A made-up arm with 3 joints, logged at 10 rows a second.
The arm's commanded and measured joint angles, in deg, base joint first. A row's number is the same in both.
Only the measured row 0 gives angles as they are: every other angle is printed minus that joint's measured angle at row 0.
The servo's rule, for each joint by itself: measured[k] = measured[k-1] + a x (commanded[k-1-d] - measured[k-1]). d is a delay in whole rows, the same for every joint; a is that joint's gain. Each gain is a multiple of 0.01, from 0.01 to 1. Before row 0 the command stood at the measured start. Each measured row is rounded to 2 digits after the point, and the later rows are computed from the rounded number. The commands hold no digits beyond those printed.
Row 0, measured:
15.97 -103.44 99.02
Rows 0 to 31, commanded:
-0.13 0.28 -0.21
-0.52 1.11 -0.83
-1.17 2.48 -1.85
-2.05 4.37 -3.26
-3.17 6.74 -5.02
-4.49 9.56 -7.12
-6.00 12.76 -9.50
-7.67 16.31 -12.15
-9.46 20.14 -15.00
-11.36 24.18 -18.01
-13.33 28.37 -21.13
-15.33 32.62 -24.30
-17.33 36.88 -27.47
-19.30 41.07 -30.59
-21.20 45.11 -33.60
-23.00 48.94 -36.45
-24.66 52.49 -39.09
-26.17 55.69 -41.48
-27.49 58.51 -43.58
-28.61 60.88 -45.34
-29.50 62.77 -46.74
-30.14 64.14 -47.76
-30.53 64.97 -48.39
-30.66 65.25 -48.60
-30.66 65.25 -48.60
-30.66 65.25 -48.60
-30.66 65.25 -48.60
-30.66 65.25 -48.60
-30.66 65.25 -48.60
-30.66 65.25 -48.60
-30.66 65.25 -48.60
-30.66 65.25 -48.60
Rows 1 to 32, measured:
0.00 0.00 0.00
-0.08 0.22 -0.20
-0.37 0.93 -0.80
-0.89 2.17 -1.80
-1.64 3.93 -3.19
-2.63 6.18 -4.93
-3.84 8.88 -7.01
-5.24 11.98 -9.38
-6.82 15.44 -12.01
-8.54 19.20 -14.85
-10.37 23.18 -17.85
-12.29 27.33 -20.97
-14.27 31.56 -24.13
-16.26 35.82 -27.30
-18.24 40.02 -30.43
-20.16 44.09 -33.44
-22.01 47.97 -36.30
-23.73 51.59 -38.95
-25.32 54.87 -41.35
-26.73 57.78 -43.47
-27.95 60.26 -45.25
-28.96 62.27 -46.67
-29.73 63.77 -47.71
-30.25 64.73 -48.36
-30.52 65.15 -48.59
-30.61 65.23 -48.60
-30.64 65.25 -48.60
-30.65 65.25 -48.60
-30.66 65.25 -48.60
-30.66 65.25 -48.60
-30.66 65.25 -48.60
-30.66 65.25 -48.60
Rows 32 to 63, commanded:
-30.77 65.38 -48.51
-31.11 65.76 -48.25
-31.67 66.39 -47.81
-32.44 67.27 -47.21
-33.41 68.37 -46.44
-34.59 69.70 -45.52
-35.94 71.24 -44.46
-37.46 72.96 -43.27
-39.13 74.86 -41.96
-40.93 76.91 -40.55
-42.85 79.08 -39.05
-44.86 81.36 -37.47
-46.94 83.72 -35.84
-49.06 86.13 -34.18
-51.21 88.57 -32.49
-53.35 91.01 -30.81
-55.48 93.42 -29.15
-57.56 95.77 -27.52
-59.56 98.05 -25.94
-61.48 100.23 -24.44
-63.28 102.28 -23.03
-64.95 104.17 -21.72
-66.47 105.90 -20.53
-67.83 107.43 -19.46
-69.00 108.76 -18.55
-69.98 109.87 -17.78
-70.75 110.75 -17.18
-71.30 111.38 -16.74
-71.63 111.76 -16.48
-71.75 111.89 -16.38
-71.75 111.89 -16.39
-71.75 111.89 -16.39
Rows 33 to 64, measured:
-30.66 65.25 -48.60
-30.73 65.35 -48.51
-30.98 65.68 -48.26
-31.43 66.25 -47.83
-32.09 67.07 -47.24
-32.95 68.11 -46.48
-34.02 69.38 -45.57
-35.27 70.87 -44.52
-36.69 72.54 -43.33
-38.28 74.40 -42.03
-40.00 76.41 -40.62
-41.85 78.55 -39.13
-43.81 80.80 -37.55
-45.84 83.14 -35.93
-47.93 85.53 -34.27
-50.06 87.96 -32.58
-52.20 90.40 -30.90
-54.33 92.82 -29.24
-56.43 95.18 -27.61
-58.46 97.48 -26.02
-60.42 99.68 -24.52
-62.28 101.76 -23.10
-64.02 103.69 -21.79
-65.61 105.46 -20.59
-67.05 107.04 -19.52
-68.32 108.42 -18.60
-69.40 109.58 -17.82
-70.28 110.52 -17.21
-70.94 111.21 -16.76
-71.39 111.65 -16.49
-71.62 111.84 -16.39
-71.70 111.88 -16.39

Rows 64 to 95, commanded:
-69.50 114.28 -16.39
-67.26 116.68 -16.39
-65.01 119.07 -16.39
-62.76 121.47 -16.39
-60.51 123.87 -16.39
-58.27 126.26 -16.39
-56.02 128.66 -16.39
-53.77 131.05 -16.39
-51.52 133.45 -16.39
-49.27 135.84 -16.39
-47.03 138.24 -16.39
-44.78 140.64 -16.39
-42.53 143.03 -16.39
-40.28 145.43 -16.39
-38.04 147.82 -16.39
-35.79 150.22 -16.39
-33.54 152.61 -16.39
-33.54 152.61 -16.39
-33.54 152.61 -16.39
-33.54 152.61 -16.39
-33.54 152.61 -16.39
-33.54 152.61 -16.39
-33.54 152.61 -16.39
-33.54 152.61 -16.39
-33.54 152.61 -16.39
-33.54 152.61 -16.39
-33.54 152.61 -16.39
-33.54 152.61 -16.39
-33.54 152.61 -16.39
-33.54 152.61 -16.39
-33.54 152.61 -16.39
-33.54 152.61 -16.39
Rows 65 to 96, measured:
-71.73 111.89 -16.39
-70.28 113.80 -16.39
-68.32 116.10 -16.39
-66.17 118.48 -16.39
-63.95 120.87 -16.39
-61.71 123.27 -16.39
-59.47 125.66 -16.39
-57.23 128.06 -16.39
-54.98 130.45 -16.39
-52.73 132.85 -16.39
-50.48 135.24 -16.39
-48.24 137.64 -16.39
-45.99 140.04 -16.39
-43.74 142.43 -16.39
-41.49 144.83 -16.39
-39.25 147.22 -16.39
-37.00 149.62 -16.39
-34.75 152.01 -16.39
-33.96 152.49 -16.39
-33.69 152.59 -16.39
-33.59 152.61 -16.39
-33.56 152.61 -16.39
-33.55 152.61 -16.39
-33.54 152.61 -16.39
-33.54 152.61 -16.39
-33.54 152.61 -16.39
-33.54 152.61 -16.39
-33.54 152.61 -16.39
-33.54 152.61 -16.39
-33.54 152.61 -16.39
-33.54 152.61 -16.39
-33.54 152.61 -16.39

